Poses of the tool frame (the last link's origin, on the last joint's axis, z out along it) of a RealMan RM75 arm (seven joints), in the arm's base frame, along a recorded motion.
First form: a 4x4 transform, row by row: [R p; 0 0 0 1], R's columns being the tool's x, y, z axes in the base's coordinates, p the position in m. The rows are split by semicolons.
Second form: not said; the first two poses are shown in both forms.
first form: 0.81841 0.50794 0.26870 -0.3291; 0.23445 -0.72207 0.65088 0.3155; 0.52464 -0.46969 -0.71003 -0.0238; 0 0 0 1
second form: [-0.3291 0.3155 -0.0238 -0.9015 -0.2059 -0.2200 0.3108]
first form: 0.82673 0.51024 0.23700 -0.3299; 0.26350 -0.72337 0.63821 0.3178; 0.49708 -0.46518 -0.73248 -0.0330; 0 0 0 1
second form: [-0.3299 0.3178 -0.0330 -0.9059 -0.2135 -0.2026 0.3045]
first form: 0.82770 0.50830 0.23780 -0.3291; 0.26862 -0.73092 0.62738 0.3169; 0.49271 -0.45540 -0.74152 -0.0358; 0 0 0 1
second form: [-0.3291 0.3169 -0.0358 -0.9083 -0.2138 -0.2011 0.2980]
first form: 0.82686 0.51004 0.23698 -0.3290; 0.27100 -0.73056 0.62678 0.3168; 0.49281 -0.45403 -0.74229 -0.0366; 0 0 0 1
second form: [-0.3290 0.3168 -0.0366 -0.9083 -0.2150 -0.2009 0.2975]
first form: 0.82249 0.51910 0.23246 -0.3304; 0.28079 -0.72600 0.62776 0.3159; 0.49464 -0.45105 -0.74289 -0.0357; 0 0 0 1
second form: [-0.3304 0.3159 -0.0357 -0.9071 -0.2205 -0.2004 0.2973]
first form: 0.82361 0.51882 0.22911 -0.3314; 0.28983 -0.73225 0.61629 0.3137; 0.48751 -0.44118 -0.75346 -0.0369; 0 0 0 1
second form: [-0.3314 0.3137 -0.0369 -0.9096 -0.2223 -0.1970 0.2906]
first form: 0.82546 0.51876 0.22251 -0.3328; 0.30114 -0.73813 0.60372 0.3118; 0.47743 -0.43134 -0.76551 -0.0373; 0 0 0 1
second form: [-0.3328 0.3118 -0.0373 -0.9123 -0.2247 -0.1918 0.2836]
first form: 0.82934 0.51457 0.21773 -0.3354; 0.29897 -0.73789 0.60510 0.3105; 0.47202 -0.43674 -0.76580 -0.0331; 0 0 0 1
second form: [-0.3354 0.3105 -0.0331 -0.9128 -0.2228 -0.1889 0.2853]
